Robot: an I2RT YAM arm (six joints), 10 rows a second.
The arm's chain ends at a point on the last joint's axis. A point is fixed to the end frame.
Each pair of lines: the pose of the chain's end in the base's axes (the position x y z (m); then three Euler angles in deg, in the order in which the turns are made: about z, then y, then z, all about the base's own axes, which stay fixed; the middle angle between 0 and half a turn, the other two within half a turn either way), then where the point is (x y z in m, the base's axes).
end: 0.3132 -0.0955 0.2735 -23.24 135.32 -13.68
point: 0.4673 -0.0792 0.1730
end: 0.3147 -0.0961 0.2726 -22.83 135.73 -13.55
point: 0.4682 -0.0796 0.1713
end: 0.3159 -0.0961 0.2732 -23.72 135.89 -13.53
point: 0.4687 -0.0788 0.1710
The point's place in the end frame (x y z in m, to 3 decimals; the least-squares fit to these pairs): -0.051 0.035 0.174
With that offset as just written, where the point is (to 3 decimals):
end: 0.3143 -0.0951 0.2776 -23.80 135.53 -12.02
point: 0.467 -0.074 0.176
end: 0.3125 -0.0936 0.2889 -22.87 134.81 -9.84
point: 0.466 -0.067 0.190
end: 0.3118 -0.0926 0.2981 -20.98 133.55 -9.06
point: 0.468 -0.066 0.204
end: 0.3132 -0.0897 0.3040 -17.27 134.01 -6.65
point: 0.470 -0.059 0.211
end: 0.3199 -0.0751 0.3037 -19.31 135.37 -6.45
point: 0.473 -0.042 0.206
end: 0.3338 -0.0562 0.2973 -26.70 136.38 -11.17
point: 0.483 -0.030 0.192
